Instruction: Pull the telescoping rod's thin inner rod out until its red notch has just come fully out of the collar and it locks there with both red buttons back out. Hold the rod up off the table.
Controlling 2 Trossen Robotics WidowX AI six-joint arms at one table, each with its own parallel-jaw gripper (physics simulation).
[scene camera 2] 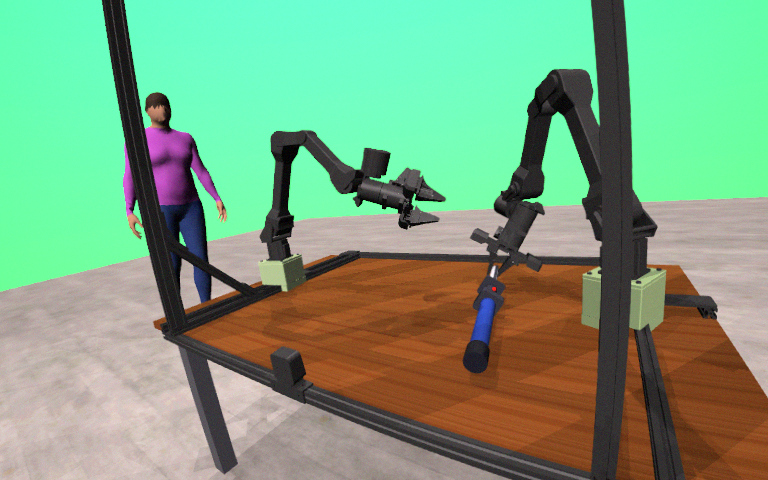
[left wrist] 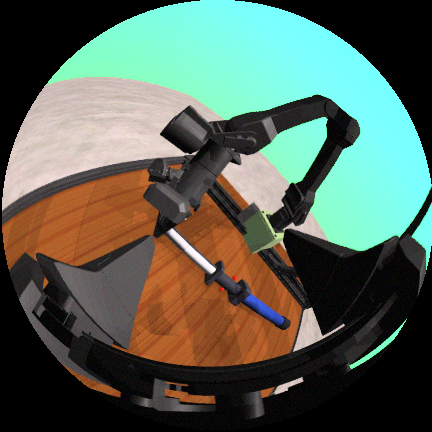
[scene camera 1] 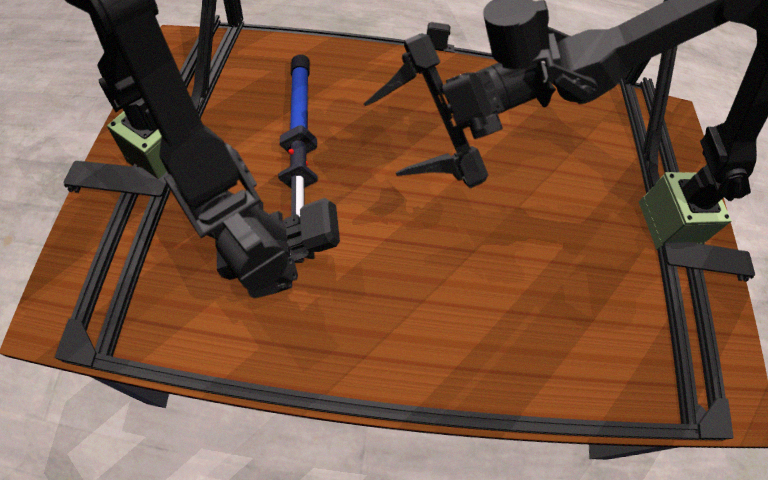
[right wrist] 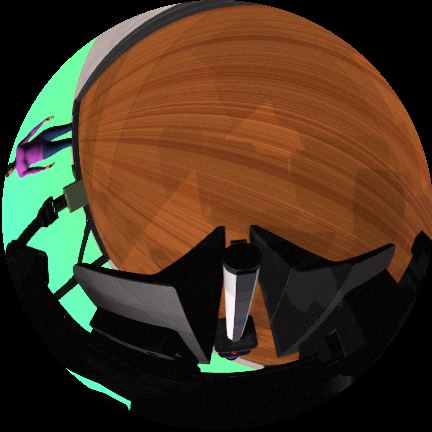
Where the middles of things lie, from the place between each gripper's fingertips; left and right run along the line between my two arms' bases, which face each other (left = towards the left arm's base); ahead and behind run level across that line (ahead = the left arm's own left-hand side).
Labels:
The thin inner rod (right wrist: 241,260) is 190 mm behind my right hand, 50 mm to the right of it and 20 mm above it. The rest, counted from my right hand: telescoping rod (scene camera 1: 299,138) 200 mm behind, 60 mm to the right, 20 mm above.
Now: left hand 12 cm past the thin inner rod, 14 cm to the left of it and 18 cm above it. Round my left hand: telescoping rod: 13 cm behind, 15 cm to the right, 18 cm below.

